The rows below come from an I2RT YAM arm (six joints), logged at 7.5 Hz.
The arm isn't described. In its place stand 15 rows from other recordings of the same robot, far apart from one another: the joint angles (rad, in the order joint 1, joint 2, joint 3, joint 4, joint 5, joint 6), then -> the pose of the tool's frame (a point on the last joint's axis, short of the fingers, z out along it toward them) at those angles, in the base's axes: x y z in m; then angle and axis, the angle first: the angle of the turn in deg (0 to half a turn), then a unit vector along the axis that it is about.
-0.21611 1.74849 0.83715 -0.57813 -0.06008 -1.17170 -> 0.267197 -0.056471 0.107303 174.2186 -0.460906 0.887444 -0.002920
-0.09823 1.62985 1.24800 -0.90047 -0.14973 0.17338 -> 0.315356 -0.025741 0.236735 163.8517 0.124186 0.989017 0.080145
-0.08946 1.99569 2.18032 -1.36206 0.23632 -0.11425 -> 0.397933 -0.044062 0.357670 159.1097 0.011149 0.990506 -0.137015
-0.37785 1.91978 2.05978 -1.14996 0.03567 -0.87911 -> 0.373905 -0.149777 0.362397 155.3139 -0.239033 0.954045 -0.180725
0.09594 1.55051 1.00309 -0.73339 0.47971 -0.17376 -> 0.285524 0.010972 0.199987 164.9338 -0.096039 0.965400 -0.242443
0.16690 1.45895 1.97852 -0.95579 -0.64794 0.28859 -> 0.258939 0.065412 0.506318 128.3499 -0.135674 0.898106 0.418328
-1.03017 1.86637 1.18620 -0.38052 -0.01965 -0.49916 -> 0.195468 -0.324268 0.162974 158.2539 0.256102 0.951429 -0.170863
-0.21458 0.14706 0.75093 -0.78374 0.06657 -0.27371 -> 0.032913 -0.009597 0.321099 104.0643 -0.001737 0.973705 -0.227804
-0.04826 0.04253 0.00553 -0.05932 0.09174 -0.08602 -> 0.111943 -0.008671 0.165096 96.2130 0.022646 0.994106 -0.106025
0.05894 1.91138 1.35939 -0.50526 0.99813 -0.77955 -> 0.395170 -0.006654 0.203696 174.7886 -0.234925 0.826029 -0.512335
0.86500 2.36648 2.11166 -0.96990 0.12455 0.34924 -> 0.326312 0.376068 0.191710 159.7137 -0.244191 0.968516 0.048444
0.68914 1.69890 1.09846 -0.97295 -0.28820 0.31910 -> 0.216995 0.191891 0.178286 171.9159 0.182330 -0.975204 -0.125430
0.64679 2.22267 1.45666 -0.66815 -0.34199 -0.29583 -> 0.322367 0.258397 0.090223 175.8052 -0.457044 0.871241 0.179023
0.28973 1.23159 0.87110 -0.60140 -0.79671 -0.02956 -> 0.221893 0.092714 0.251069 153.8812 -0.261345 0.872204 0.413472
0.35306 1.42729 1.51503 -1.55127 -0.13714 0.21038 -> 0.216703 0.085042 0.347388 176.2920 -0.074712 0.993940 0.080631
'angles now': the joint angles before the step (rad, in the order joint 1, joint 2, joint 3, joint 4, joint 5, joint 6). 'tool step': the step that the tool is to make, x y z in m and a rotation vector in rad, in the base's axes. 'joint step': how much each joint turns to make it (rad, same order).
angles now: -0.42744 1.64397 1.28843 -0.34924 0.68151 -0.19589
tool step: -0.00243 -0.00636 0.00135 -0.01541 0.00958 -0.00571
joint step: -0.01832 -0.00038 0.00000 0.01526 0.00189 -0.02824
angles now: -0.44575 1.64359 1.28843 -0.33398 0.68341 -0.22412
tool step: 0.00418 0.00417 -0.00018 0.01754 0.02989 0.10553
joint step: 0.00914 -0.00037 0.00001 0.00917 -0.07668 -0.07324
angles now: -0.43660 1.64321 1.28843 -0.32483 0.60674 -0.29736
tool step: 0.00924 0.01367 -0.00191 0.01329 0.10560 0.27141
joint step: 0.02977 0.00001 0.00003 -0.00039 -0.16899 -0.20294
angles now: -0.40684 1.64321 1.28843 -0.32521 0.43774 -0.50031
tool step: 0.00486 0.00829 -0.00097 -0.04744 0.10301 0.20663
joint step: 0.01717 0.00036 -0.00001 -0.00039 -0.09498 -0.19913
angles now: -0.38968 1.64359 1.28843 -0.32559 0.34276 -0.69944
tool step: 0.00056 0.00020 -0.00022 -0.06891 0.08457 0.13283
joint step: -0.00304 0.00001 0.00002 0.00113 -0.04539 -0.16860
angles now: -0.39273 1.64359 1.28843 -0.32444 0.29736 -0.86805
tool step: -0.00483 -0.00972 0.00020 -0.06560 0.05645 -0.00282
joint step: -0.02593 0.00000 -0.00001 -0.00038 0.03396 -0.08277
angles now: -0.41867 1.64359 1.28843 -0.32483 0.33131 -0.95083
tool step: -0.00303 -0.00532 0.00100 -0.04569 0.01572 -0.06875
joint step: -0.00955 0.00001 0.00002 0.00457 0.07629 -0.00038
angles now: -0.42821 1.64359 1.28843 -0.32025 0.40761 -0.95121
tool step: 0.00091 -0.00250 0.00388 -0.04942 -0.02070 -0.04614
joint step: -0.00001 -0.00001 -0.00002 0.03970 0.05873 -0.00077
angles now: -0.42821 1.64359 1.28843 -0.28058 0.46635 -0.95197
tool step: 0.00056 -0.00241 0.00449 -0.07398 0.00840 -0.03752
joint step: 0.00077 -0.00037 0.00003 0.04234 0.07211 -0.04082
